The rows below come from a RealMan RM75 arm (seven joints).
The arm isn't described. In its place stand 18 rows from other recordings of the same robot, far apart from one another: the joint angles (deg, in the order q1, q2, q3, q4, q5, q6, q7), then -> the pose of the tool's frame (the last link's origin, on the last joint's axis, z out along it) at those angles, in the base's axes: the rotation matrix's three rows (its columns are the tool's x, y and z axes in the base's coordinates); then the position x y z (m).
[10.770, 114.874, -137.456, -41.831, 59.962, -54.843, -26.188] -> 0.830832, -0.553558, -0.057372; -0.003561, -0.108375, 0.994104; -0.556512, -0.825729, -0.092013; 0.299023, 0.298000, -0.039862
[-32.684, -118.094, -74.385, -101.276, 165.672, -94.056, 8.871] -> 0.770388, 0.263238, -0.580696; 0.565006, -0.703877, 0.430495; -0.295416, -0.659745, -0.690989; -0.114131, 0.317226, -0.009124
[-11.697, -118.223, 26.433, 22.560, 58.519, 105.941, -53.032] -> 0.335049, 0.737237, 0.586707; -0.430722, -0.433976, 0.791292; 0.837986, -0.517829, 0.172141; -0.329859, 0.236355, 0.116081
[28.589, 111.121, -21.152, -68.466, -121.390, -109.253, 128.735] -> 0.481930, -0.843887, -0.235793; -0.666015, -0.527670, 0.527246; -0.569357, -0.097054, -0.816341; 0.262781, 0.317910, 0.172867
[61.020, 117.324, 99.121, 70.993, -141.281, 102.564, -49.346] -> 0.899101, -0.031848, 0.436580; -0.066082, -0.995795, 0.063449; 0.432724, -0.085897, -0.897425; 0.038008, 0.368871, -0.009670
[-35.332, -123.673, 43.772, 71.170, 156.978, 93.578, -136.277] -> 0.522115, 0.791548, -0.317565; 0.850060, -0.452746, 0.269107; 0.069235, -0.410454, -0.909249; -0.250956, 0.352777, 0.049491
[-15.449, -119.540, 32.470, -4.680, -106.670, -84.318, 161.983] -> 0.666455, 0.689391, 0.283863; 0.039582, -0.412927, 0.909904; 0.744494, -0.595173, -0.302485; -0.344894, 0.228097, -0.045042
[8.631, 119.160, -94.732, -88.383, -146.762, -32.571, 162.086] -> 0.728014, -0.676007, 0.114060; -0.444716, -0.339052, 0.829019; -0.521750, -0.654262, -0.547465; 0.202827, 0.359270, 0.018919
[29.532, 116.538, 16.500, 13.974, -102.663, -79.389, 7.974] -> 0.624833, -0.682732, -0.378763; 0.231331, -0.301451, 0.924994; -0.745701, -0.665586, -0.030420; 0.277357, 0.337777, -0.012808
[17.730, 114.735, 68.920, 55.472, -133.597, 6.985, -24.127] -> 0.765802, -0.613078, 0.194118; -0.497235, -0.373086, 0.783303; -0.407804, -0.696378, -0.590554; 0.278435, 0.362360, -0.057978
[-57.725, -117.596, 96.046, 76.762, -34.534, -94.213, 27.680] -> 0.853615, 0.120176, -0.506852; 0.256112, -0.944118, 0.207478; -0.453595, -0.306917, -0.836692; -0.039692, 0.357850, -0.039930
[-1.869, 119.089, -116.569, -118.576, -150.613, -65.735, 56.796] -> 0.231236, 0.968026, 0.097238; 0.852286, -0.249756, 0.459598; 0.469188, -0.023401, -0.882788; 0.115160, 0.227912, -0.034327
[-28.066, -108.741, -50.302, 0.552, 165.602, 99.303, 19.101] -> 0.719205, -0.192719, 0.667535; -0.690626, -0.303416, 0.656487; 0.076023, -0.933166, -0.351315; -0.294365, 0.300975, 0.041416
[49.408, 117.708, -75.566, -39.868, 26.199, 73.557, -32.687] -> 0.563603, -0.611924, 0.554888; -0.774289, -0.625388, 0.096779; 0.287800, -0.484189, -0.826276; 0.231380, 0.391072, -0.042751
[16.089, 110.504, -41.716, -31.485, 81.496, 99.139, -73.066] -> 0.237898, -0.839910, -0.487807; -0.735593, -0.483764, 0.474210; -0.634278, 0.246014, -0.732918; 0.328641, 0.259295, 0.059245
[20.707, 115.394, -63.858, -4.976, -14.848, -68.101, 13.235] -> 0.770584, -0.637321, -0.004661; 0.035265, 0.035335, 0.998753; -0.636362, -0.769788, 0.049704; 0.389878, 0.308932, 0.055407
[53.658, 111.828, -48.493, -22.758, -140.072, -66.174, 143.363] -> 0.332528, -0.927970, 0.168218; -0.921934, -0.282283, 0.265243; -0.198652, -0.243286, -0.949394; 0.234443, 0.426594, -0.013426
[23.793, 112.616, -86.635, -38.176, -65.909, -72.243, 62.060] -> 0.815859, -0.262559, -0.515206; -0.066332, -0.927586, 0.367674; -0.574434, -0.265795, -0.774195; 0.231885, 0.329504, -0.025881
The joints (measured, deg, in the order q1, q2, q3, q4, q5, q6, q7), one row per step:
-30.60 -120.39 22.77 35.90 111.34 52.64 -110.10
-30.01 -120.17 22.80 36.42 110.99 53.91 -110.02
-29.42 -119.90 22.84 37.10 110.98 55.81 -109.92
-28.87 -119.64 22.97 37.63 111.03 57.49 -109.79
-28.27 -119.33 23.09 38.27 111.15 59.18 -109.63
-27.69 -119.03 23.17 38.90 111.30 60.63 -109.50
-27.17 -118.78 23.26 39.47 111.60 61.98 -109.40
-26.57 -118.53 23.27 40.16 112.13 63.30 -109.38
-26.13 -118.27 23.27 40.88 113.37 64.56 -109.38
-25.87 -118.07 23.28 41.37 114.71 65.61 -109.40
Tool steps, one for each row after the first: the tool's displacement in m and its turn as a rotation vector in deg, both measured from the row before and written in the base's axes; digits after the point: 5 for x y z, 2 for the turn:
-0.00090 -0.00275 0.00350 0.05 -0.16 -0.62
0.00023 -0.00316 0.00345 -0.39 -0.02 -1.14
0.00004 -0.00314 0.00253 -0.51 0.08 -1.02
-0.00036 -0.00340 0.00333 -0.49 0.27 -1.01
-0.00080 -0.00330 0.00345 -0.39 0.34 -0.80
-0.00069 -0.00324 0.00254 -0.54 0.38 -0.73
-0.00154 -0.00390 0.00290 -0.58 0.53 -0.54
-0.00156 -0.00362 0.00201 -1.07 1.03 -0.51
-0.00114 -0.00292 0.00051 -1.22 0.93 -0.40

